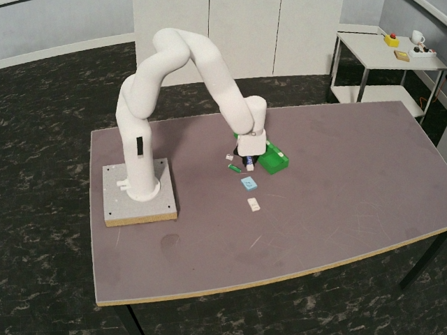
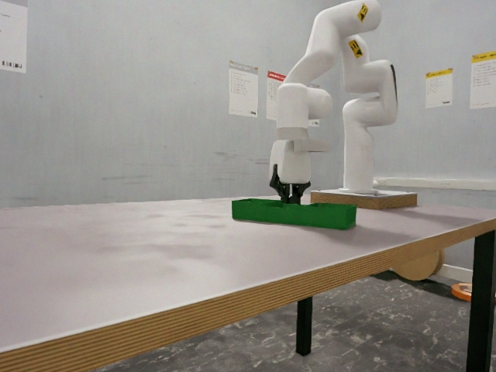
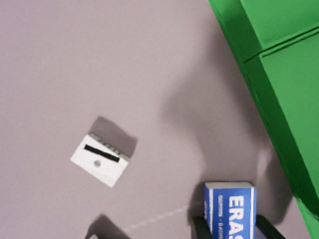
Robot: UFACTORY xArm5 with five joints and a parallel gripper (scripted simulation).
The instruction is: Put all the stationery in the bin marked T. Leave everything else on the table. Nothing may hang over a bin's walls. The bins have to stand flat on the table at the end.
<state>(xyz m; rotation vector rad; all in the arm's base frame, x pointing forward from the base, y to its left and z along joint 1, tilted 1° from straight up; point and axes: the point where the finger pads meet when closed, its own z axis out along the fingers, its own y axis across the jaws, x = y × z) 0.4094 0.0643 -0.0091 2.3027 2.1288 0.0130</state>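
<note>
My gripper is now 9 cm to the left of the light blue block, 3 cm past it and 2 cm above it. From my hand the other things lie so: long green bin 7 cm to the left, 7 cm ahead, 1 cm below; then flat white piece 19 cm to the right, 4 cm behind, 2 cm below; then green marker 6 cm behind, 2 cm below, 1 cm to the right.
</note>
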